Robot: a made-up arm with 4 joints. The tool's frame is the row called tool. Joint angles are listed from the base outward.
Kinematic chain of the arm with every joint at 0, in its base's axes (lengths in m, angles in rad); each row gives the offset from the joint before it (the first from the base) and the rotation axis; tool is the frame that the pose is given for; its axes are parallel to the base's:
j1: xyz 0 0 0.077 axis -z
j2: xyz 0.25 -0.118 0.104 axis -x
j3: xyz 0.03 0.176 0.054 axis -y
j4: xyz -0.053 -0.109 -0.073 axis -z
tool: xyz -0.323 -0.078 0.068
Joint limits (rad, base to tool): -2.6..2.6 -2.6..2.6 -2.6..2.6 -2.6..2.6
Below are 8 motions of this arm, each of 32 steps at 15 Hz.
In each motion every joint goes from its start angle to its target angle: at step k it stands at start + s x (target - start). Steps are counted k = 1, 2, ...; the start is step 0. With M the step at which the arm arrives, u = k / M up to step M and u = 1 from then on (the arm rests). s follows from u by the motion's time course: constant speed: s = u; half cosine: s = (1 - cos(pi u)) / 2; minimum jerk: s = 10 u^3 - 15 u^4 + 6 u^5.
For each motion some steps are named. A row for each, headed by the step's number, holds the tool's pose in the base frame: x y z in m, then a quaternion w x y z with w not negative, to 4 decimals.
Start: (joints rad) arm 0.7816 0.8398 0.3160 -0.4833
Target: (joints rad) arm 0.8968 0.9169 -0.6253 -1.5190
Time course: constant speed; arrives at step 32
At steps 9, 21, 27, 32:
9: -0.1317 -0.1949 0.3682 0.9084 -0.3091 0.2814 -0.0072
21: -0.0512 -0.2744 0.4349 0.8917 -0.1115 0.4327 0.0719
27: -0.0228 -0.3274 0.4330 0.8735 0.0057 0.4751 0.1064
32: -0.0105 -0.3715 0.4145 0.8540 0.1084 0.4916 0.1316

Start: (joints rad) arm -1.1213 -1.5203 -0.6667 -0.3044
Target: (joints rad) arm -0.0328 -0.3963 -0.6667 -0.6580
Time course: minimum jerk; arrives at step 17
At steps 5, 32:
5: 0.3298 -0.2112 0.1209 0.4614 0.4885 0.4167 0.6122
32: 0.0842 -0.3744 0.3018 0.8499 0.2757 0.2481 0.3743

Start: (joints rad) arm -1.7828 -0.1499 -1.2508 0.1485
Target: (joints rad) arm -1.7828 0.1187 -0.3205 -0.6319
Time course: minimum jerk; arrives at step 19
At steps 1, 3, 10, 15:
1: 0.1076 0.1807 0.5986 0.5213 -0.4450 0.3819 0.6200
3: 0.1131 0.1721 0.5935 0.5219 -0.4333 0.3785 0.6298
10: 0.2060 0.0690 0.4615 0.4785 -0.2460 0.2650 0.8002
15: 0.2669 0.0758 0.3518 0.3810 -0.1481 0.1284 0.9035

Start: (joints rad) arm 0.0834 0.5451 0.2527 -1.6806
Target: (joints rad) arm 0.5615 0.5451 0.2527 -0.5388
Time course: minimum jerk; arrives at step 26
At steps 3, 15, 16, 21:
3: 0.3070 -0.3254 0.3630 0.6496 -0.2640 0.1279 0.7014
15: -0.0218 -0.3387 0.3098 0.9092 -0.2848 0.0704 0.2954
16: -0.0506 -0.3233 0.2995 0.9239 -0.2862 0.0641 0.2458
21: -0.1319 -0.2493 0.2571 0.9539 -0.2904 0.0412 0.0634

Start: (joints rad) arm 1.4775 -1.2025 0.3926 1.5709
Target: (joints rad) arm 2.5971 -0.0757 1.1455 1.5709
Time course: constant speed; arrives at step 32
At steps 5, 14, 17, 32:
5: 0.0822 -0.1754 0.5072 0.1582 -0.4657 0.2390 0.8372
14: 0.1144 -0.2485 0.4075 0.2931 -0.2534 0.3887 0.8359
17: 0.1072 -0.2773 0.3673 0.3298 -0.1743 0.4251 0.8247
32: -0.0542 -0.3555 0.1433 0.4302 0.2381 0.4874 0.7216

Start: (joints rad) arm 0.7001 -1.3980 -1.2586 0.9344
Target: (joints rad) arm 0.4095 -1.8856 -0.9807 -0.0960
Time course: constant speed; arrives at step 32
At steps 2, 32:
2: -0.1399 -0.4442 0.4924 0.7055 0.4893 0.4875 -0.1586
32: -0.1110 -0.4356 0.0312 0.5714 0.7604 0.0894 0.2955

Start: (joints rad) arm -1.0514 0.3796 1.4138 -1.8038
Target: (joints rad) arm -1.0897 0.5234 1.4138 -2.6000
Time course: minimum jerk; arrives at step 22
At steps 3, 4, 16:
3: 0.3844 0.1271 0.4087 0.0221 0.3729 0.5371 -0.7563
4: 0.3797 0.1311 0.4133 0.0310 0.3790 0.5329 -0.7560
16: 0.1766 0.2735 0.4768 0.3192 0.5526 0.3552 -0.6831

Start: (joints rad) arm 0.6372 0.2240 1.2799 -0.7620
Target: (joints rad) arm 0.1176 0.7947 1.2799 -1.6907
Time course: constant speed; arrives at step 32
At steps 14, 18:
14: 0.0842 -0.4434 0.2549 0.6725 -0.5446 -0.2754 0.4188
18: 0.1303 -0.4206 0.3064 0.6161 -0.5665 -0.2375 0.4930

